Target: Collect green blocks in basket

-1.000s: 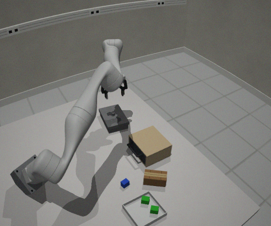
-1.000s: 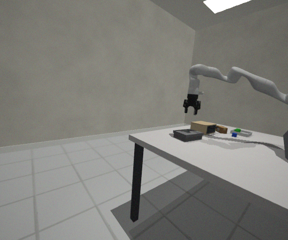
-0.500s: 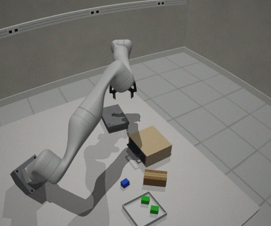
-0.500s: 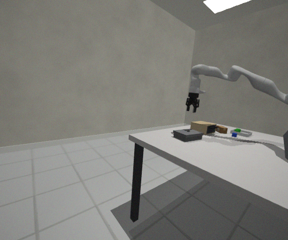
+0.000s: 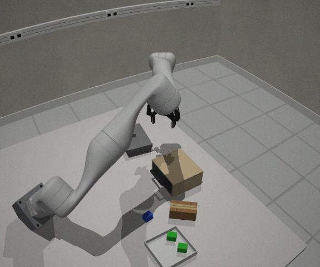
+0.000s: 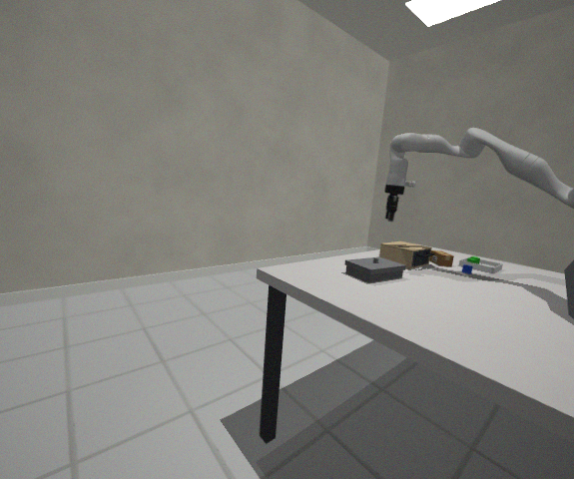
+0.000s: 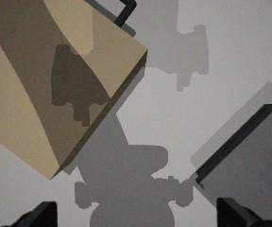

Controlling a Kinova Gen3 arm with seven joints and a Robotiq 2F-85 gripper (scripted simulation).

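Now: hand 310 mm to the left of the darker brown wooden box, 170 mm above it and 160 mm past it. From my hand the other things lie so: red block (330 mm to the right, 190 mm below, 150 mm behind); light wooden cabinet (170 mm below, 140 mm to the right, 50 mm behind); knobbed lid (180 mm to the left, 160 mm below, 40 mm behind).
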